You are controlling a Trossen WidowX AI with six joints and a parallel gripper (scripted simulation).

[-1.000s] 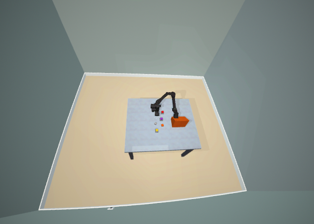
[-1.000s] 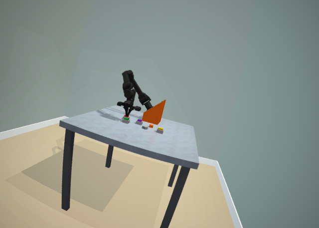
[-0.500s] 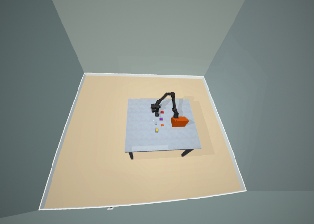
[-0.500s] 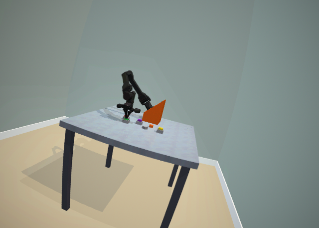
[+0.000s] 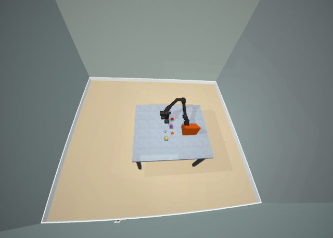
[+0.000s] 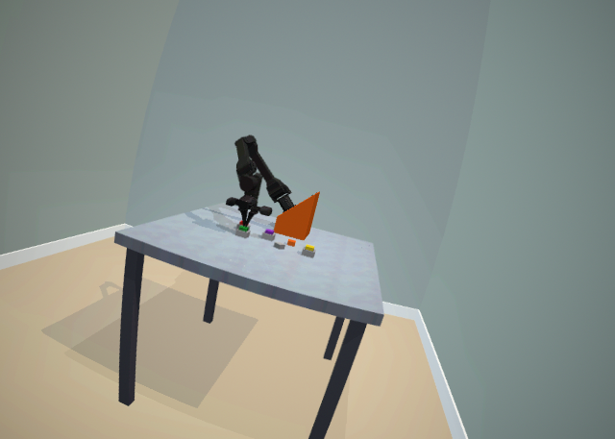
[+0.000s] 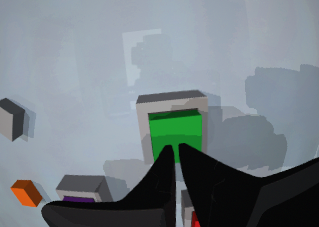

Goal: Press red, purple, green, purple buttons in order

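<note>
My gripper tip is 10 mm above the green button. Also, from my gripper tip: grey block: 160 mm to the left, 30 mm below, 30 mm ahead; then purple button: 90 mm to the left, 70 mm behind, 10 mm below; then red button: 100 mm behind, 30 mm to the right, 10 mm below.
</note>
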